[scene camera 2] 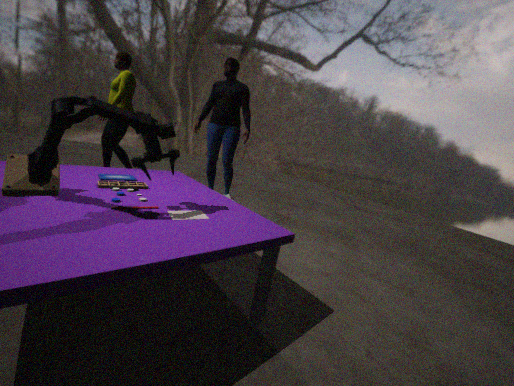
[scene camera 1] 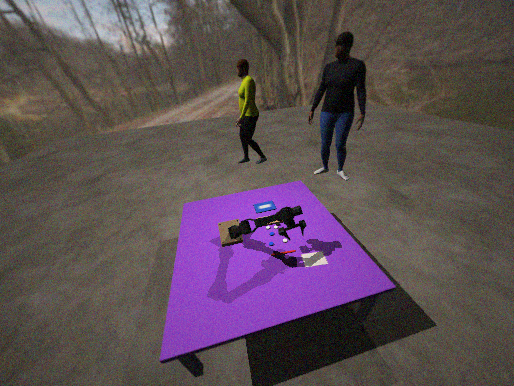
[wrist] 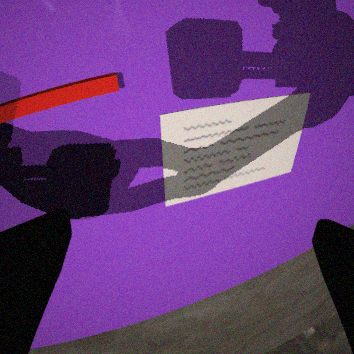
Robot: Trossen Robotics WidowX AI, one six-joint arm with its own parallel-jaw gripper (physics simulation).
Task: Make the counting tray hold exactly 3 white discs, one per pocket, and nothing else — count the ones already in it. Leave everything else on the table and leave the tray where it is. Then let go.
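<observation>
The brown counting tray (scene camera 2: 123,187) lies near the back of the purple table in scene camera 2; its pockets are too small to tell what they hold. In scene camera 1 the arm mostly hides it. In front of it lie loose white discs (scene camera 1: 285,240) (scene camera 2: 143,199), several in all, and two blue discs (scene camera 1: 271,244) (scene camera 2: 116,199). My gripper (scene camera 1: 295,236) (scene camera 2: 161,175) (wrist: 196,229) is open and empty, raised above the table to the right of the tray and discs. The wrist view shows neither tray nor discs.
A red bar (scene camera 1: 285,253) (scene camera 2: 142,207) (wrist: 75,95) lies in front of the discs. A white written sheet (scene camera 1: 321,261) (scene camera 2: 200,216) (wrist: 172,124) lies to its right. A blue flat object (scene camera 1: 257,207) (scene camera 2: 117,177) lies behind the tray. Two people stand beyond the table.
</observation>
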